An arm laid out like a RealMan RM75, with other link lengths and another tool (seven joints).
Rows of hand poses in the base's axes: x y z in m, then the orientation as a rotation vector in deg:
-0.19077, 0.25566, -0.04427, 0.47, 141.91, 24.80
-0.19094, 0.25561, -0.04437, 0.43, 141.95, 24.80
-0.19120, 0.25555, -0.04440, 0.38, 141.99, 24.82
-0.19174, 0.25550, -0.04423, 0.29, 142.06, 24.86
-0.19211, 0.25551, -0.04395, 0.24, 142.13, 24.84
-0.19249, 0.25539, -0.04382, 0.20, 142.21, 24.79
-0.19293, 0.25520, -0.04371, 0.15, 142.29, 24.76
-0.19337, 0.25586, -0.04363, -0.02, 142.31, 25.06
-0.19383, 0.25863, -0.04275, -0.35, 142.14, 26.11
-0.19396, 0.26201, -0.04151, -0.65, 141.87, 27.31
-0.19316, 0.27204, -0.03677, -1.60, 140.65, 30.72
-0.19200, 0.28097, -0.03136, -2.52, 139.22, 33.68
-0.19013, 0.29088, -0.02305, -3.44, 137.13, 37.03
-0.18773, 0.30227, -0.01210, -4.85, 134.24, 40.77
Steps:
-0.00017, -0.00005, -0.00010, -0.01, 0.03, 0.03
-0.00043, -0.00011, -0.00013, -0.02, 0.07, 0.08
-0.00097, -0.00016, 0.00004, -0.02, 0.13, 0.16
-0.00134, -0.00015, 0.00032, -0.05, 0.19, 0.20
-0.00172, -0.00027, 0.00045, -0.11, 0.26, 0.23
-0.00216, -0.00046, 0.00056, -0.15, 0.33, 0.27
-0.00260, 0.00020, 0.00064, 0.02, 0.36, 0.47
-0.00306, 0.00297, 0.00152, 0.71, 0.29, 0.95
-0.00319, 0.00635, 0.00276, 1.52, 0.16, 1.43
-0.00239, 0.01638, 0.00750, 3.87, -0.63, 2.84
-0.00123, 0.02531, 0.01291, 5.95, -1.63, 4.10
0.00064, 0.03522, 0.02122, 8.42, -3.14, 5.41
0.00304, 0.04661, 0.03217, 11.22, -5.31, 7.13

